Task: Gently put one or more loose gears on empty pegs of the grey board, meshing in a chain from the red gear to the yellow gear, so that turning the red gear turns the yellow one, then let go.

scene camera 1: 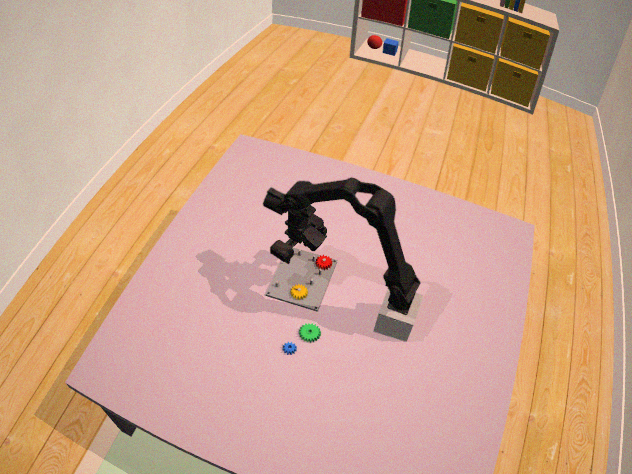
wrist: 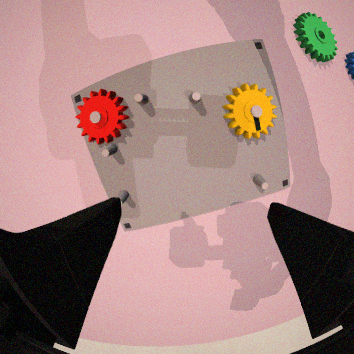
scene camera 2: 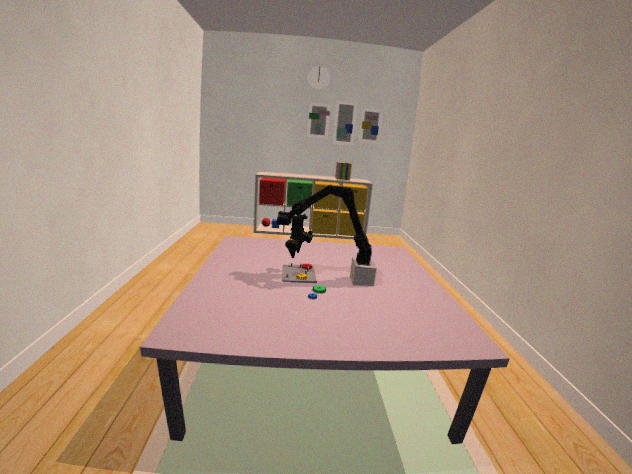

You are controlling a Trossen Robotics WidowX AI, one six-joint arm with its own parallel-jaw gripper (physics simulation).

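Where they show: gripper, between the fingertips: (scene camera 1: 296,254) (wrist: 198,208) (scene camera 2: 295,255); arm's base, origin of its link: (scene camera 1: 400,302) (scene camera 2: 363,262).
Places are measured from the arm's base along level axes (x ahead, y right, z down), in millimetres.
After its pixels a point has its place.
The grey board (scene camera 1: 313,300) @[y -31, x 257, z 98 mm] (scene camera 2: 293,273) @[y 21, x 353, z 98 mm] (wrist: 175,185) @[y 60, x 371, z 98 mm] lies flat on the table. The red gear (scene camera 1: 323,262) @[y 108, x 283, z 81 mm] (scene camera 2: 306,266) @[y 98, x 287, z 84 mm] (wrist: 104,120) @[y 110, x 290, z 81 mm] and yellow gear (scene camera 1: 299,291) @[y -31, x 305, z 79 mm] (scene camera 2: 301,276) @[y -44, x 310, z 83 mm] (wrist: 245,117) @[y -17, x 313, z 83 mm] sit on its pegs, apart. Several pegs are bare, including a left peg (wrist: 140,98) @[y 72, x 280, z 77 mm] and a right peg (wrist: 196,96) @[y 25, x 288, z 77 mm] between these gears. The loose green gear (scene camera 1: 309,332) @[y -153, x 218, z 89 mm] (scene camera 2: 319,289) @[y -163, x 221, z 90 mm] (wrist: 316,37) @[y -135, x 226, z 90 mm] and smaller blue gear (scene camera 1: 289,347) @[y -217, x 254, z 101 mm] (scene camera 2: 312,295) @[y -230, x 254, z 90 mm] (wrist: 351,65) @[y -201, x 254, z 93 mm] lie flat on the table beyond the board's yellow-gear side. My gripper (scene camera 1: 301,254) @[y 43, x 349, z 4 mm] (scene camera 2: 293,253) @[y 43, x 349, z 4 mm] (wrist: 198,208) @[y 43, x 349, z 4 mm] is open and empty, above the board's edge opposite the red-yellow row.
The arm's grey base block (scene camera 1: 393,326) @[y -57, x -6, z 45 mm] (scene camera 2: 362,272) @[y -57, x 8, z 33 mm] stands on the pink table (scene camera 1: 408,408) @[y -272, x -144, z 106 mm] (scene camera 2: 326,326) @[y -454, x 198, z 106 mm] (wrist: 150,300) @[y 150, x 586, z 106 mm], to the right of the board in the scene views. A shelf unit (scene camera 1: 545,66) (scene camera 2: 255,204) stands beyond the table against the back wall.
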